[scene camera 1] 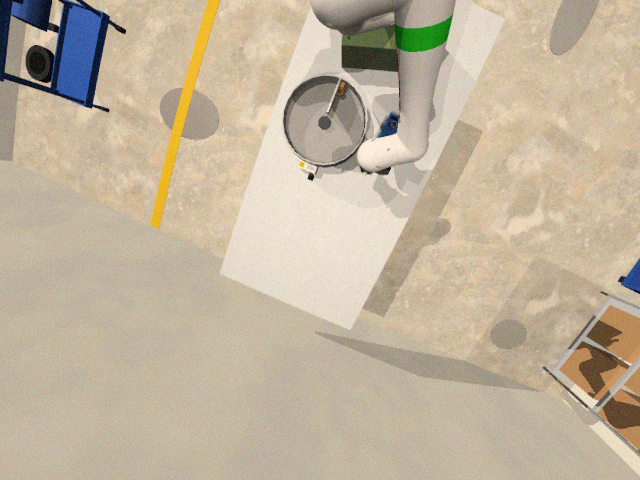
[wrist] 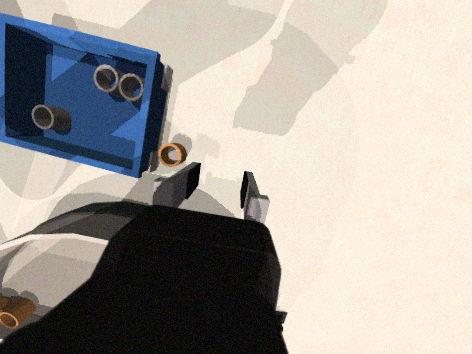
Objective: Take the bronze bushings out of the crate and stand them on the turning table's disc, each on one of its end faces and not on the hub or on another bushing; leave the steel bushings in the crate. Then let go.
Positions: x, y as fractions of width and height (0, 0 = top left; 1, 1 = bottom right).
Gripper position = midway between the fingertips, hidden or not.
Observation:
I see my gripper (wrist: 0.47, 0.50), a grey turning table disc (scene camera 1: 0.50, 0.29) and a blue crate (wrist: 0.12, 0.19).
The grey turning table disc is seen too in the wrist view (wrist: 0.10, 0.76).

